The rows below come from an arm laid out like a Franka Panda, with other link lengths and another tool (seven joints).
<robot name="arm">
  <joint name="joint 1" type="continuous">
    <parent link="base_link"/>
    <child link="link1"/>
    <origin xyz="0 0 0.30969"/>
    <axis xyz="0 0 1"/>
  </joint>
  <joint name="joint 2" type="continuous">
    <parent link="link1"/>
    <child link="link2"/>
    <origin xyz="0 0 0"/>
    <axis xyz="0 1 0"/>
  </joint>
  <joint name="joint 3" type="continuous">
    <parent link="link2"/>
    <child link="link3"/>
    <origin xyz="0 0 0.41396"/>
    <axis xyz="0 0 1"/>
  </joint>
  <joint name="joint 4" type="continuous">
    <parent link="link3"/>
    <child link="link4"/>
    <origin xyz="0.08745 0 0"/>
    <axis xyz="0 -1 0"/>
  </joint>
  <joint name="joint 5" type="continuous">
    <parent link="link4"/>
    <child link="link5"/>
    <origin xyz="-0.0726 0 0.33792"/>
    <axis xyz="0 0 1"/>
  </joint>
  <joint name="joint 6" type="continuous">
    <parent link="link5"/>
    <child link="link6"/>
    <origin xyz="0 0 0"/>
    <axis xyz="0 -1 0"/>
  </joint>
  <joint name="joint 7" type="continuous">
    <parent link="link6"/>
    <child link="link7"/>
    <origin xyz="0.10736 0 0"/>
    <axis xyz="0 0 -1"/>
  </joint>
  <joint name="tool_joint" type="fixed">
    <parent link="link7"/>
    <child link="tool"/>
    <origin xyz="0.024 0.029 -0.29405" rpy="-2.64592 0 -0.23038"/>
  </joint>
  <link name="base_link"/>
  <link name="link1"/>
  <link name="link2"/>
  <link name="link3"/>
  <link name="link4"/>
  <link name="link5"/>
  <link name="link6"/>
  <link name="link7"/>
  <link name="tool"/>
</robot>
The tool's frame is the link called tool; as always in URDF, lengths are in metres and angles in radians. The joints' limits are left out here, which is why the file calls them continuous.
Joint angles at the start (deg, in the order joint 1, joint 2, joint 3, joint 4, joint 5, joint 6, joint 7):
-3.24, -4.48, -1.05, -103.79, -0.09, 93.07, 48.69
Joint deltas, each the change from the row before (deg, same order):
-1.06, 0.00, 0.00, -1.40, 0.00, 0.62, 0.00
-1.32, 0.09, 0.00, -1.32, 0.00, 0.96, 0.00
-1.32, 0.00, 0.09, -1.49, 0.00, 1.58, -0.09
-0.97, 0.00, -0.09, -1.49, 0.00, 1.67, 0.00
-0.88, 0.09, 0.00, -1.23, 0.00, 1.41, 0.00
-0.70, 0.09, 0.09, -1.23, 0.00, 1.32, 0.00
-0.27, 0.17, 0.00, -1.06, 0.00, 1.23, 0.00
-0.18, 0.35, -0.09, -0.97, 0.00, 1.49, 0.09
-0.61, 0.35, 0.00, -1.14, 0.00, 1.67, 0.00
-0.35, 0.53, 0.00, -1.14, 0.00, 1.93, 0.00
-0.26, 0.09, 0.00, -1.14, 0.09, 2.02, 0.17
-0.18, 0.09, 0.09, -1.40, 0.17, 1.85, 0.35
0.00, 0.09, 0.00, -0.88, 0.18, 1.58, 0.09
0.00, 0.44, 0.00, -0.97, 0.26, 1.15, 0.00
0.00, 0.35, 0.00, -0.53, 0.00, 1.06, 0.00
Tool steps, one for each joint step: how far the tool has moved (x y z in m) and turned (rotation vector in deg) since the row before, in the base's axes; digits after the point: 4 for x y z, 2 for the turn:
-0.0047, -0.0091, -0.0099, 0.07, 0.78, -1.06
-0.0029, -0.0114, -0.0094, 0.05, 0.45, -1.32
-0.0010, -0.0108, -0.0088, -0.01, -0.09, -1.14
-0.0007, -0.0094, -0.0086, -0.02, -0.18, -1.06
-0.0006, -0.0078, -0.0079, -0.02, -0.09, -0.88
-0.0010, -0.0053, -0.0080, -0.01, 0.00, -0.61
0.0000, -0.0024, -0.0075, 0.00, 0.00, -0.27
0.0019, -0.0029, -0.0079, -0.04, -0.17, -0.36
0.0010, -0.0057, -0.0089, -0.04, -0.18, -0.61
0.0027, -0.0038, -0.0100, -0.06, -0.25, -0.35
0.0029, -0.0027, -0.0058, -0.10, -0.79, -0.47
0.0004, -0.0005, -0.0081, 0.03, -0.38, -0.51
0.0025, 0.0001, -0.0045, 0.01, -0.63, -0.18
-0.0003, 0.0010, -0.0093, 0.27, 0.21, -0.13
0.0019, -0.0005, -0.0052, -0.05, -0.17, -0.01

